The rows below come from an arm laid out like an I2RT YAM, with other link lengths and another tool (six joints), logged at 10 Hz.
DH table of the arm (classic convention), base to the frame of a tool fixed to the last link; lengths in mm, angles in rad. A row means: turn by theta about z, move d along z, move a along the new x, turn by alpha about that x. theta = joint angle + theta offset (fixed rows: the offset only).
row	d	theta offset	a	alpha
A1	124.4	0	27.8	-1.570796
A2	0	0	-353.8	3.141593
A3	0	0.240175	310.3	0
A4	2.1	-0.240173	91	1.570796
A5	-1.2	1.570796	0	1.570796
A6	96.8	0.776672	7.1	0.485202
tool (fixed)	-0.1	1.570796	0	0
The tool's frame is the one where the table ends.
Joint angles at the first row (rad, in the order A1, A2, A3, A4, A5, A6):
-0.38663, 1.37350, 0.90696, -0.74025, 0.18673, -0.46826
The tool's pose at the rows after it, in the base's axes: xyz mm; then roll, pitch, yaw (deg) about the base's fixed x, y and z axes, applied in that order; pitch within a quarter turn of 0, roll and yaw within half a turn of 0:
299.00 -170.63 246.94 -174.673 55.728 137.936
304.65 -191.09 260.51 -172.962 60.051 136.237
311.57 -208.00 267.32 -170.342 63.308 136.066
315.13 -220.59 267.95 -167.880 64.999 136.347
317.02 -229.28 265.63 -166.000 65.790 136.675
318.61 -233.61 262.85 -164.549 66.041 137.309
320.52 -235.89 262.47 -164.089 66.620 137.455
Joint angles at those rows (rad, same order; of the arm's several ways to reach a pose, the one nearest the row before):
-0.43240, 1.37807, 0.94929, -0.69754, 0.21840, -0.46062
-0.46673, 1.38837, 0.97982, -0.65062, 0.26111, -0.45949
-0.48848, 1.41089, 1.00157, -0.60140, 0.30384, -0.45988
-0.50603, 1.43226, 1.01074, -0.56556, 0.33436, -0.46025
-0.51862, 1.45018, 1.01300, -0.53997, 0.35458, -0.45987
-0.52319, 1.46316, 1.01300, -0.52509, 0.36793, -0.45987
-0.52433, 1.46888, 1.01302, -0.51023, 0.37442, -0.45987

